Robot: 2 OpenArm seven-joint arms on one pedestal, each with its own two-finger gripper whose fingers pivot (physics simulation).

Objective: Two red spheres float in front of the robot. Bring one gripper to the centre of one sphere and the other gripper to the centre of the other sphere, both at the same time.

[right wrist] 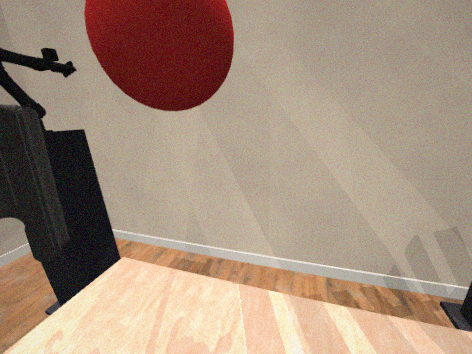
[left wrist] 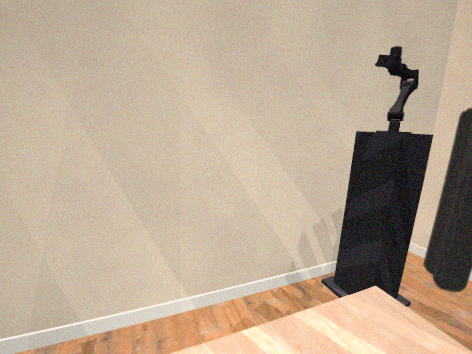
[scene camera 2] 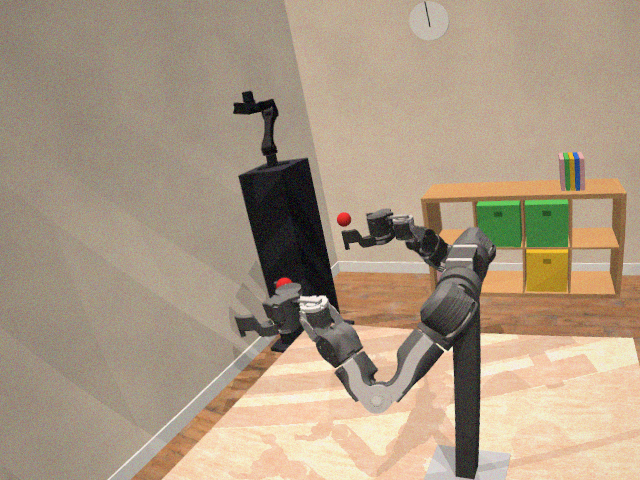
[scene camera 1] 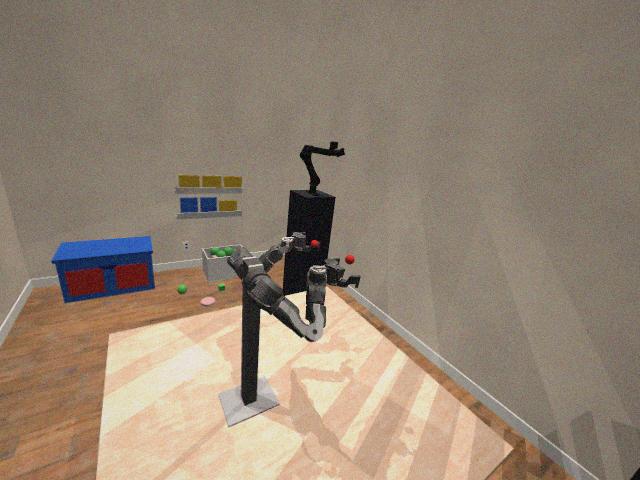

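Observation:
Both my left gripper and my right gripper are there in the pictures, and there's a pedestal in them too.

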